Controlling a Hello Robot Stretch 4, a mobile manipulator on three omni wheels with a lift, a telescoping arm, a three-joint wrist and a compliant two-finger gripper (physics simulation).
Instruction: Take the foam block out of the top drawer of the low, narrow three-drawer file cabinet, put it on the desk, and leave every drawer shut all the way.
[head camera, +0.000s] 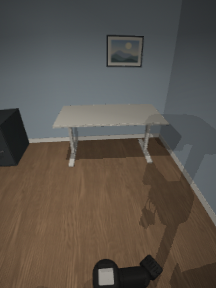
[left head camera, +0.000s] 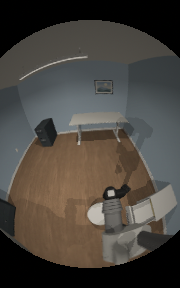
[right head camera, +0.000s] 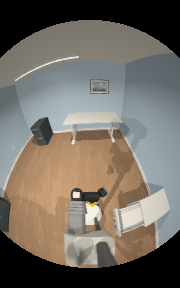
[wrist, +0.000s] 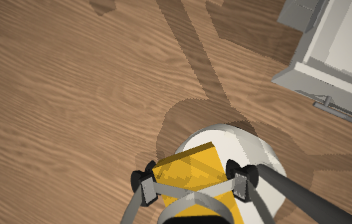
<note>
In view: the gripper (wrist: 193, 173), a drawer (right head camera: 129, 217), a white desk (head camera: 106, 114) and a framed landscape picture (head camera: 122, 50).
The white desk shows as well in the right head camera view (right head camera: 95, 116).
</note>
